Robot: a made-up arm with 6 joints.
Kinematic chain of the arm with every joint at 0, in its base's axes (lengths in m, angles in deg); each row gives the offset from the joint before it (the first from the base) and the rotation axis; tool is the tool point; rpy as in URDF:
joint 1: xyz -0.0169 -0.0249 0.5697 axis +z
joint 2: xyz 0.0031 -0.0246 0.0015 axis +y
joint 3: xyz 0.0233 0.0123 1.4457 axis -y
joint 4: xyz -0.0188 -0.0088 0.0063 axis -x
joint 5: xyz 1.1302 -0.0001 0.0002 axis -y
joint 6: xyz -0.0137 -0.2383 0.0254 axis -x
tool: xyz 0.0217 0.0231 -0.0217 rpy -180 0 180
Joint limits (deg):
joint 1: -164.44..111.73
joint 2: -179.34..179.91
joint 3: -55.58..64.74
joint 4: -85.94..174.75
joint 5: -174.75..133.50
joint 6: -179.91..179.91
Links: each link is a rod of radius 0.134 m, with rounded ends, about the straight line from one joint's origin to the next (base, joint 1, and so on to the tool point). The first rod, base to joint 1, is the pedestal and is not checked.
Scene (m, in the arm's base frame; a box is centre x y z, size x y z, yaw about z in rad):
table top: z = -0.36
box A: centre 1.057 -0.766 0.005 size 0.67 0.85 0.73 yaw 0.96
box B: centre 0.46 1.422 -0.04 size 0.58 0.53 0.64 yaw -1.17
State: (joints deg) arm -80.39 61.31 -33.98 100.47 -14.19 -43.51
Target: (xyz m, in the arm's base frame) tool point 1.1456 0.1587 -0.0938
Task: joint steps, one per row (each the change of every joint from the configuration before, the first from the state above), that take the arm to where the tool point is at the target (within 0.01 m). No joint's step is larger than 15 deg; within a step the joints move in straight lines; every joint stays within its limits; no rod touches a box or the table.
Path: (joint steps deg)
1: 8.98 -5.64 3.68 5.98 -14.17 -3.17
2: 8.97 -5.64 3.68 5.98 -14.17 -3.18
3: 8.98 -5.64 3.68 5.98 -14.17 -3.17
4: 8.97 -5.63 3.68 5.99 -14.17 -3.18
5: 8.98 -5.64 3.68 5.98 -14.17 -3.17
6: 8.98 -5.64 3.68 5.98 -14.17 -3.18
7: 5.23 7.19 -4.50 -3.77 14.30 2.82
8: 5.23 7.19 -4.50 -3.76 14.30 2.81
9: 5.23 7.19 -4.49 -3.76 14.30 2.82
10: 5.23 7.19 -4.50 -3.77 14.31 2.81
11: 5.23 7.19 -4.50 -3.76 14.30 2.82
12: 5.23 7.19 -4.50 -3.76 14.30 2.81

